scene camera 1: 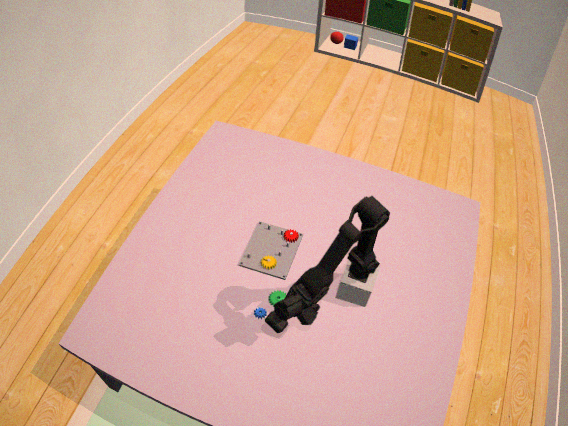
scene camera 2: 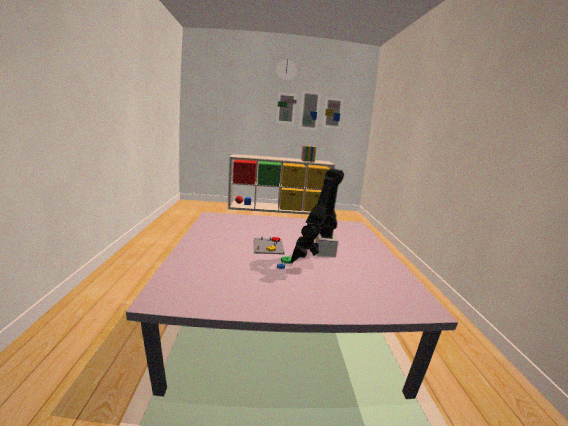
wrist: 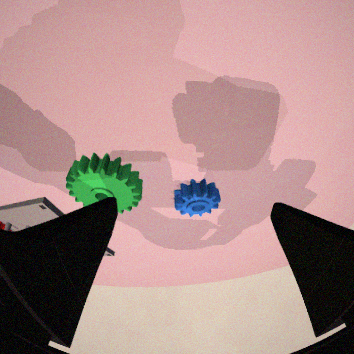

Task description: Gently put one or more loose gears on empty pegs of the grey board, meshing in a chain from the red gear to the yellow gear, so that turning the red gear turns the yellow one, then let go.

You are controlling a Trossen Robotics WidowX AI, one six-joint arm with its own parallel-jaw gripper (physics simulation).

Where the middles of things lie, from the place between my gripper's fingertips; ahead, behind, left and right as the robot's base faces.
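The green gear (wrist: 89, 180) is 2 cm ahead of my hand, 7 cm to the right of it and 4 cm below it. I find the blue gear (wrist: 195, 198) 5 cm ahead of my hand and 4 cm below it, while the grey board (scene camera 1: 264, 242) is 13 cm ahead of my hand, 26 cm to the right of it and 5 cm below it.
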